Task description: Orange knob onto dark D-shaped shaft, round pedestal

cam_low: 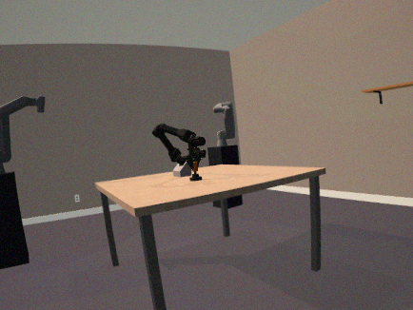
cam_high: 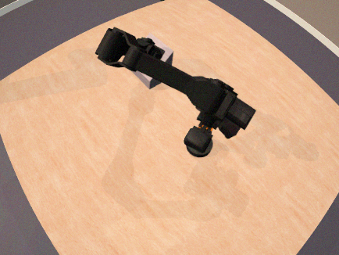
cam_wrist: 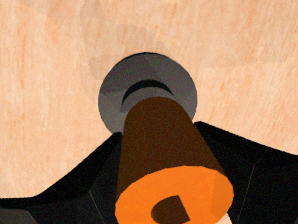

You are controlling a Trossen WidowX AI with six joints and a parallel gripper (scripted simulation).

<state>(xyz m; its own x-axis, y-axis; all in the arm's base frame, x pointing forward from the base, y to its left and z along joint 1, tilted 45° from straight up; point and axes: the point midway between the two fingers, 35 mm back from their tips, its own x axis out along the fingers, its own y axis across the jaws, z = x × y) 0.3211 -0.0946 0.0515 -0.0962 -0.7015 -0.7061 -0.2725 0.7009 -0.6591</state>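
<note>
My gripper tip is now 20 mm below the orange knob. Also, from my gripper tip: round pedestal: 40 mm below.
</note>
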